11 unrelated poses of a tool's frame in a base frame.
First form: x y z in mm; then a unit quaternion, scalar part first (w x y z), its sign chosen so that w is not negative.
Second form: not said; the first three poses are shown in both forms.
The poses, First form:
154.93 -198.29 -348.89 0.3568 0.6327 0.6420 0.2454
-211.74 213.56 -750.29 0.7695 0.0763 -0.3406 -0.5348
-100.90 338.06 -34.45 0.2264 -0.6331 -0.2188 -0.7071
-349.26 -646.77 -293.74 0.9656 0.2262 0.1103 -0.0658
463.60 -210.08 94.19 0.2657 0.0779 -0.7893 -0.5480
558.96 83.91 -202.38 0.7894 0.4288 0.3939 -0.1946
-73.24 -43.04 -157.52 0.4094 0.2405 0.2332 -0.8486
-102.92 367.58 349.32 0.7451 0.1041 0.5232 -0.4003
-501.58 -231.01 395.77 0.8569 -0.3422 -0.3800 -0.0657
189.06 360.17 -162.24 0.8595 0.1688 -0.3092 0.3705
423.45 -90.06 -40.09 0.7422 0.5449 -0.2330 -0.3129
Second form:
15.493 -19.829 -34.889 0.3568 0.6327 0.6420 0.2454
-21.174 21.356 -75.029 0.7695 0.0763 -0.3406 -0.5348
-10.090 33.806 -3.445 0.2264 -0.6331 -0.2188 -0.7071
-34.926 -64.677 -29.374 0.9656 0.2262 0.1103 -0.0658
46.360 -21.008 9.419 0.2657 0.0779 -0.7893 -0.5480
55.896 8.391 -20.238 0.7894 0.4288 0.3939 -0.1946
-7.324 -4.304 -15.752 0.4094 0.2405 0.2332 -0.8486
-10.292 36.758 34.932 0.7451 0.1041 0.5232 -0.4003
-50.158 -23.101 39.577 0.8569 -0.3422 -0.3800 -0.0657
18.906 36.017 -16.224 0.8595 0.1688 -0.3092 0.3705
42.345 -9.006 -4.009 0.7422 0.5449 -0.2330 -0.3129

